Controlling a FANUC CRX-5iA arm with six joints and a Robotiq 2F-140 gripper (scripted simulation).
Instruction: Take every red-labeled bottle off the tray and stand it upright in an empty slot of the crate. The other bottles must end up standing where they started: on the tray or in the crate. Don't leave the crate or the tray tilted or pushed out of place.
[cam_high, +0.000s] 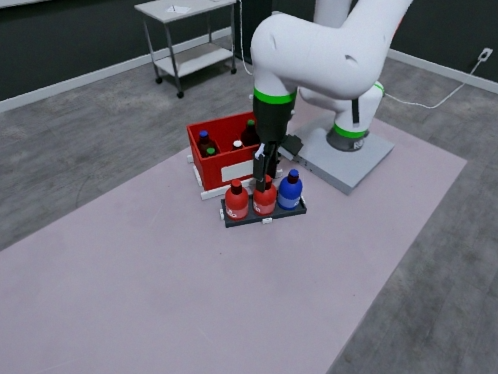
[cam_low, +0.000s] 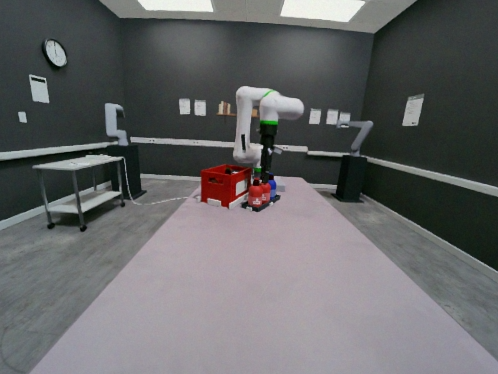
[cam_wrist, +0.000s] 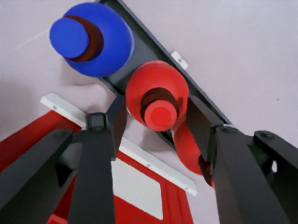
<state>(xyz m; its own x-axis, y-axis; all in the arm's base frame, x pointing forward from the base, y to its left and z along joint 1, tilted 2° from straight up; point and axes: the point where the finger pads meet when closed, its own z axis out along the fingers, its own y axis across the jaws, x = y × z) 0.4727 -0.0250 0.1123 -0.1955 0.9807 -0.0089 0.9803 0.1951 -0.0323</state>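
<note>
Right now the blue bottle is 80 mm behind my hand, 50 mm to the left of it and 80 mm below it. Also, from my hand: red crate: 60 mm behind, 210 mm to the right, 80 mm below; red bottle: 80 mm ahead, 50 mm to the right, 80 mm below; dark tray: 150 mm below.
</note>
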